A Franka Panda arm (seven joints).
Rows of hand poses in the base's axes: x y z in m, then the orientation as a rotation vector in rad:
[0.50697, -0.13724, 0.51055, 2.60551, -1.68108, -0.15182]
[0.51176, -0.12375, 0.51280, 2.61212, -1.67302, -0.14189]
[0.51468, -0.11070, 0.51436, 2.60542, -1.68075, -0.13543]
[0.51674, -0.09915, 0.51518, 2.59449, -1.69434, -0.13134]
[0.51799, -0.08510, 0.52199, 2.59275, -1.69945, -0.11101]
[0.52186, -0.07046, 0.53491, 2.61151, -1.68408, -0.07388]
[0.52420, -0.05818, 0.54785, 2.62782, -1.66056, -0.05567]
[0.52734, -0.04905, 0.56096, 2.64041, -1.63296, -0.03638]
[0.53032, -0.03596, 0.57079, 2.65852, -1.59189, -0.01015]
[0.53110, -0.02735, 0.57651, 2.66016, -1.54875, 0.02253]
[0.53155, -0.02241, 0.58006, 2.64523, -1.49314, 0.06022]
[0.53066, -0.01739, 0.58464, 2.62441, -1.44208, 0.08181]
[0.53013, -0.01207, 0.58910, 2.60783, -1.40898, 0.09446]
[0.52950, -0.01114, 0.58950, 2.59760, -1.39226, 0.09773]
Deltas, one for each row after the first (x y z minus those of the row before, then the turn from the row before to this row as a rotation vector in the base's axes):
[0.00479, 0.01349, 0.00225, -0.00252, -0.00587, 0.00674]
[0.00292, 0.01305, 0.00156, -0.00400, -0.00247, -0.00636]
[0.00206, 0.01155, 0.00082, -0.00356, -0.00103, -0.01104]
[0.00125, 0.01405, 0.00681, -0.00687, -0.01127, -0.00313]
[0.00387, 0.01464, 0.01292, -0.00734, -0.02357, 0.01513]
[0.00234, 0.01228, 0.01294, -0.00522, -0.01022, 0.01857]
[0.00314, 0.00913, 0.01311, -0.00973, -0.00811, 0.01963]
[0.00298, 0.01309, 0.00983, -0.01348, -0.01088, 0.02906]
[0.00078, 0.00861, 0.00572, -0.02809, -0.00724, 0.02510]
[0.00045, 0.00494, 0.00355, -0.04697, -0.00056, 0.02714]
[-0.00089, 0.00502, 0.00458, -0.04419, 0.00916, 0.02269]
[-0.00053, 0.00532, 0.00446, -0.03050, 0.00763, 0.01392]
[-0.00063, 0.00093, 0.00040, -0.01592, 0.00635, 0.00631]

